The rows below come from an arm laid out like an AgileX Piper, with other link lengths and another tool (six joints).
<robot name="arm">
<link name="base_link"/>
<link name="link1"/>
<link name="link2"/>
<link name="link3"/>
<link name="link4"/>
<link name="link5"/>
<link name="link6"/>
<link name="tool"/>
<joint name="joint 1" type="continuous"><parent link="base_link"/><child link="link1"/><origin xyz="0.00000 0.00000 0.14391" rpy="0.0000 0.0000 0.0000"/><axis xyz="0 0 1"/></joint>
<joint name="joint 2" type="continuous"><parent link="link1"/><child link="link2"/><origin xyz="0.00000 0.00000 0.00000" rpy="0.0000 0.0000 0.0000"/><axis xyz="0 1 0"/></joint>
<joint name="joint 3" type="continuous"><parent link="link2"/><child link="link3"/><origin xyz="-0.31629 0.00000 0.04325" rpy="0.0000 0.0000 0.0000"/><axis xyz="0 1 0"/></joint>
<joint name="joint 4" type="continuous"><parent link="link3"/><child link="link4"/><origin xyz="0.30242 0.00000 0.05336" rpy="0.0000 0.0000 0.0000"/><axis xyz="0.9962 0 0.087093"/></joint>
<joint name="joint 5" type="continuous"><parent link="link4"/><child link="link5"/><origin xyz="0.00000 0.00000 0.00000" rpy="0.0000 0.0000 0.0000"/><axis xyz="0 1 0"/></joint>
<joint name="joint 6" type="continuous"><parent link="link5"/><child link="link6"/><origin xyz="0.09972 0.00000 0.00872" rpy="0.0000 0.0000 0.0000"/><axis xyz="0.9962 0 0.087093"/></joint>
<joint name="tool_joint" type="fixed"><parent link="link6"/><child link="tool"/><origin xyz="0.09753 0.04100 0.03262" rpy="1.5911 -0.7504 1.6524"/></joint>
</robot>
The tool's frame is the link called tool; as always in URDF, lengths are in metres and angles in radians. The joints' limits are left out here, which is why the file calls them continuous.
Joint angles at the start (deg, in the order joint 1, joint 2, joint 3, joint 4, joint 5, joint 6):
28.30 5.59 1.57 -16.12 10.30 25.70
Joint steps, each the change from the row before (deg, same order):
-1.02 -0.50 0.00 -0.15 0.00 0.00
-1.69 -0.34 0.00 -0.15 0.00 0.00
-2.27 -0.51 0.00 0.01 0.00 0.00
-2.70 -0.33 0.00 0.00 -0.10 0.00
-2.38 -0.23 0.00 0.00 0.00 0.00
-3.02 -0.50 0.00 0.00 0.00 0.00
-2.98 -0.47 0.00 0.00 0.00 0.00
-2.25 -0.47 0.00 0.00 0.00 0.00
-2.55 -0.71 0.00 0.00 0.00 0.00
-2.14 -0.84 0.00 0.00 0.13 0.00
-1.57 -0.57 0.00 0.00 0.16 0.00
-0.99 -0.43 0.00 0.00 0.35 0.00
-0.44 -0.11 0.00 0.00 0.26 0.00
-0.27 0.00 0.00 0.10 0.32 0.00
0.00 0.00 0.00 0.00 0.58 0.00
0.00 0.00 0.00 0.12 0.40 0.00
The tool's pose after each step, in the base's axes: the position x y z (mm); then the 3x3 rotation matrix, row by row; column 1 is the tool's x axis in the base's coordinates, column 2 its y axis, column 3 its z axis. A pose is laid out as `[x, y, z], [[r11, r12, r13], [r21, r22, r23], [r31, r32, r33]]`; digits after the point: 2 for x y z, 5 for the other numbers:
[164.87, 114.63, 222.50], [[-0.10794, 0.55770, 0.82299], [0.62253, -0.60752, 0.49333], [0.77512, 0.56559, -0.28161]]
[167.75, 109.50, 223.61], [[-0.09460, 0.53591, 0.83896], [0.62528, -0.62378, 0.46896], [0.77465, 0.56895, -0.27608]]
[171.30, 102.49, 225.38], [[-0.07604, 0.50616, 0.85908], [0.62568, -0.64662, 0.43636], [0.77637, 0.57069, -0.26752]]
[175.46, 94.23, 226.86], [[-0.05220, 0.47149, 0.88032], [0.62650, -0.67101, 0.39654], [0.77767, 0.57222, -0.26036]]
[178.90, 86.76, 227.65], [[-0.02910, 0.44104, 0.89702], [0.62715, -0.69073, 0.35996], [0.77835, 0.57304, -0.25649]]
[182.51, 77.02, 229.37], [[-0.00258, 0.39920, 0.91686], [0.62603, -0.71432, 0.31278], [0.77979, 0.57479, -0.24807]]
[185.58, 67.27, 230.98], [[0.02371, 0.35691, 0.93384], [0.62396, -0.73511, 0.26512], [0.78110, 0.57639, -0.24013]]
[187.37, 59.81, 232.58], [[0.04187, 0.32311, 0.94543], [0.62144, -0.74938, 0.22859], [0.78234, 0.57796, -0.23217]]
[188.74, 51.27, 234.99], [[0.05986, 0.28234, 0.95745], [0.61770, -0.76394, 0.18666], [0.78413, 0.58024, -0.22013]]
[189.21, 43.94, 237.37], [[0.07352, 0.24589, 0.96651], [0.61406, -0.77479, 0.15041], [0.78583, 0.58243, -0.20795]]
[189.46, 38.52, 238.74], [[0.08509, 0.21973, 0.97184], [0.61134, -0.78172, 0.12321], [0.78678, 0.58364, -0.20085]]
[189.48, 34.86, 238.98], [[0.09540, 0.20388, 0.97434], [0.60947, -0.78586, 0.10476], [0.78705, 0.58383, -0.19923]]
[189.63, 33.13, 238.46], [[0.10278, 0.19825, 0.97475], [0.60860, -0.78764, 0.09603], [0.78679, 0.58336, -0.20161]]
[189.87, 31.94, 237.42], [[0.11079, 0.19655, 0.97421], [0.60665, -0.78982, 0.09036], [0.78721, 0.58100, -0.20674]]
[190.00, 31.36, 235.44], [[0.12015, 0.19994, 0.97241], [0.60644, -0.79029, 0.08756], [0.78600, 0.57919, -0.21621]]
[190.07, 30.99, 234.12], [[0.12658, 0.20243, 0.97108], [0.60466, -0.79180, 0.08624], [0.78636, 0.57626, -0.22262]]

